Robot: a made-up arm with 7 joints.
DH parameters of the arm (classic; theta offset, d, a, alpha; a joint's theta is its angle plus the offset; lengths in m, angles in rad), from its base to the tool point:
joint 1: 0 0.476 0 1.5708
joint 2: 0 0.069 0 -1.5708
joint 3: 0 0.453 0.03 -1.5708
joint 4: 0 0.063 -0.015 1.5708
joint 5: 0 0.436 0 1.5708
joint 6: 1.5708 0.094 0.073 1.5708
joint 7: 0 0.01 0 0
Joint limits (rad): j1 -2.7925..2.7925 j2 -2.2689..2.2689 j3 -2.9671..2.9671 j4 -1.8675..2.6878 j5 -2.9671..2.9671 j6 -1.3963..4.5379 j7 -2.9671..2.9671
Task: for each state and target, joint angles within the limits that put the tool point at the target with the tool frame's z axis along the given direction. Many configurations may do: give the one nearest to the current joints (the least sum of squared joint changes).
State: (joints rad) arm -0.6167 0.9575 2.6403 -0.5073 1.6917 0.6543 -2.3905
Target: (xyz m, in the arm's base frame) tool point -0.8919 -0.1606 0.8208 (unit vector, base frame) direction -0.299 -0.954 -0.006
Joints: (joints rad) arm -0.0152 1.2408 2.6129 -0.3854 1.8687 0.4090 -2.3905
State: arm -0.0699 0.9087 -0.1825 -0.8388 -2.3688 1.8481 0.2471
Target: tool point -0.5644 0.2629 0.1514 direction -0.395 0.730 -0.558
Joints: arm -0.3098 1.5239 0.0049 -0.9793 -1.8246 2.2102 0.2471
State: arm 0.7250 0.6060 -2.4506 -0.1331 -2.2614 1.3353 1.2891
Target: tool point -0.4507 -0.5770 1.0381 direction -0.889 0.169 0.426
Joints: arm 0.8217 1.2031 -2.4374 -0.3950 -2.2897 0.9488 1.2891
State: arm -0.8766 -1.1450 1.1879 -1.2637 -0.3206 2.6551 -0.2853
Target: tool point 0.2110 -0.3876 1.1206 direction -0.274 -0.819 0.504
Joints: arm -0.0319 -0.5126 1.1516 -0.7894 -0.1938 2.0351 -0.2853
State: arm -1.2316 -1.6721 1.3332 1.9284 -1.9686 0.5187 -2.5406
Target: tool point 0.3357 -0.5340 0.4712 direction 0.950 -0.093 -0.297
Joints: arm -1.7434 -2.0644 1.6766 1.7752 -2.1572 1.0776 -2.5406
